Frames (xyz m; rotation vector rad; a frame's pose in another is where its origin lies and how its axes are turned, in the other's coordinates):
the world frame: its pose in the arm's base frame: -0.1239 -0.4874 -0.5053 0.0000 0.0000 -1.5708
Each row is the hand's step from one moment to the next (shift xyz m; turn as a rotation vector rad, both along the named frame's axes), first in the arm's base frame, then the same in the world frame.
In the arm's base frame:
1: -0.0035 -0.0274 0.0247 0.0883 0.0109 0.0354
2: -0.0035 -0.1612 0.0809 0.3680 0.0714 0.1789
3: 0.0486 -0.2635 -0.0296 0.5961 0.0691 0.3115
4: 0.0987 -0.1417 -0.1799 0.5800 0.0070 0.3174
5: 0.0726 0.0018 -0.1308 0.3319 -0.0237 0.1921
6: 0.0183 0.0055 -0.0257 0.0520 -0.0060 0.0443
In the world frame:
1: 0.0274 -0.0035 0.0247 -0.0109 0.0883 0.0354
2: 0.1612 -0.0035 0.0809 -0.0714 0.3680 0.1789
3: 0.2635 0.0486 -0.0296 -0.0691 0.5961 0.3115
4: 0.1417 0.0987 -0.1799 -0.0070 0.5800 0.3174
5: -0.0018 0.0726 -0.1308 0.0237 0.3319 0.1921
6: -0.0055 0.0183 -0.0257 0.0060 0.0520 0.0443

